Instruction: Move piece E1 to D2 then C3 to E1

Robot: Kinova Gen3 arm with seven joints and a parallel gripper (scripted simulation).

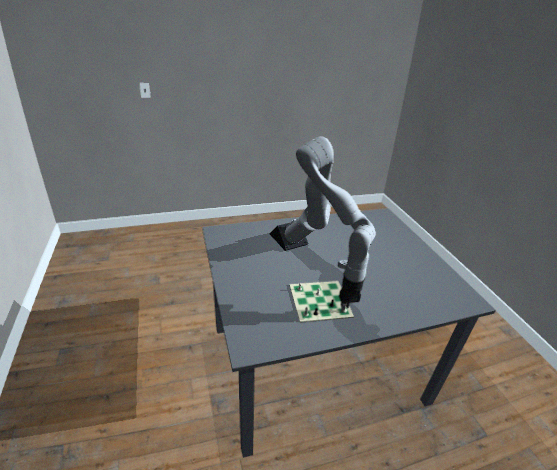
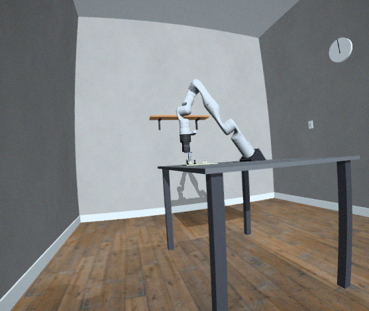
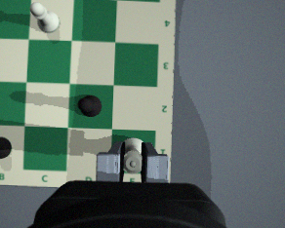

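The white piece is 10 mm below my hand. The rest, counted from my hand: chessboard 80 mm behind, 70 mm to the right, 50 mm below.
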